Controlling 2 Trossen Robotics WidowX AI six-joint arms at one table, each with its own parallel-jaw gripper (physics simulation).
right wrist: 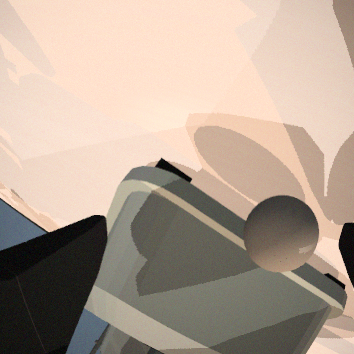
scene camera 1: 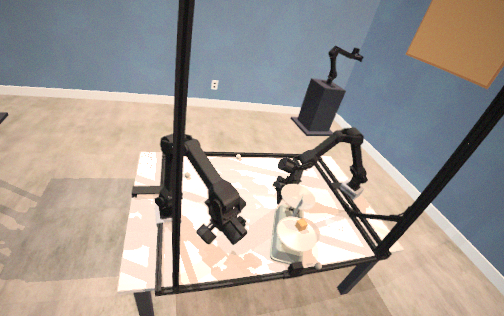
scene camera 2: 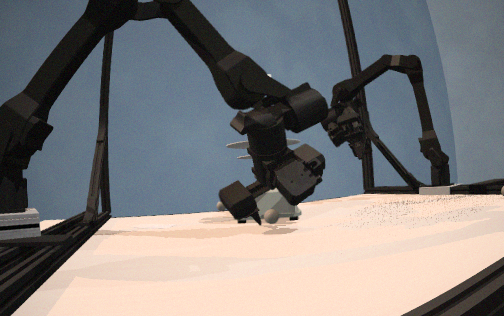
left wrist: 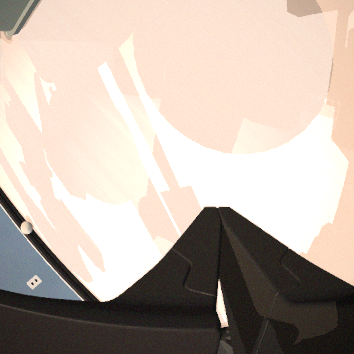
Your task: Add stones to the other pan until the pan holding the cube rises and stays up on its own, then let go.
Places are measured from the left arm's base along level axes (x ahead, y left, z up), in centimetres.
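Pixels of known places: left gripper, fingertip midpoint: (scene camera 2: 360, 158) (left wrist: 215, 218); right gripper, fingertip midpoint: (right wrist: 230, 233) (scene camera 2: 279, 211); left arm's base at its link origin: (scene camera 1: 167, 212) (scene camera 2: 441, 185); right arm's base at its link origin: (scene camera 1: 353, 185) (scene camera 2: 2, 212).
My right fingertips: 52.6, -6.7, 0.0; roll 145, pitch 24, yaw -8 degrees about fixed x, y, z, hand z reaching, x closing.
For each thing: its top centre in the pictures, then the offset to it from my right fingertips, as dx, dy, dz. "pt": a spot on its surface instead.
- grey balance scale at its top centre: (scene camera 2: 262, 116) (scene camera 1: 304, 198) -5.6, -14.0, +21.2
- orange cube at its top centre: (scene camera 1: 302, 222) -7.9, -20.1, +15.2
- far pan at its top centre: (scene camera 2: 263, 143) (scene camera 1: 298, 196) -0.7, -5.8, +13.5
- upper pan at a spot on its surface: (scene camera 2: 239, 145) pt +4.1, -7.0, +13.3
- grey stone at its top centre: (right wrist: 268, 267) (scene camera 2: 271, 209) +1.7, -0.2, +0.6
- front rail at its top centre: (scene camera 1: 319, 264) -0.4, -30.9, +0.6
- back rail at its top centre: (left wrist: 21, 230) (scene camera 1: 238, 154) -9.3, +42.1, +0.6
- more stone at a spot on its surface: (scene camera 2: 220, 205) pt +0.3, -29.8, -0.4
A grey balance scale (scene camera 1: 279, 247) (scene camera 2: 279, 200) (right wrist: 197, 281) stands at the table's right. Its near pan (scene camera 1: 291, 242) carries an orange cube (scene camera 1: 301, 224) and sits lower. The far pan (scene camera 1: 298, 195) is empty and higher. In scene camera 2 the upper pan (scene camera 2: 239, 145) and the lower pan (scene camera 2: 244, 157) show edge-on; the cube is hidden there. My right gripper (scene camera 1: 283, 192) (scene camera 2: 268, 213) (right wrist: 230, 233) is open and low at the far end of the scale's base. A grey stone (scene camera 2: 271, 216) (right wrist: 281, 233) lies on the table between its fingers, nearer the right finger. My left gripper (scene camera 1: 238, 238) (scene camera 2: 360, 154) (left wrist: 215, 218) is shut and empty above the table's middle.
Other stones lie by the front rail (scene camera 1: 318, 266), at the back left (scene camera 1: 187, 175) and at the back rail (scene camera 1: 238, 156) (left wrist: 26, 227). One more stone (scene camera 2: 220, 205) shows behind the scale. A black frame rail (scene camera 1: 332, 188) rings the table, and a post (scene camera 1: 180, 125) rises at the left.
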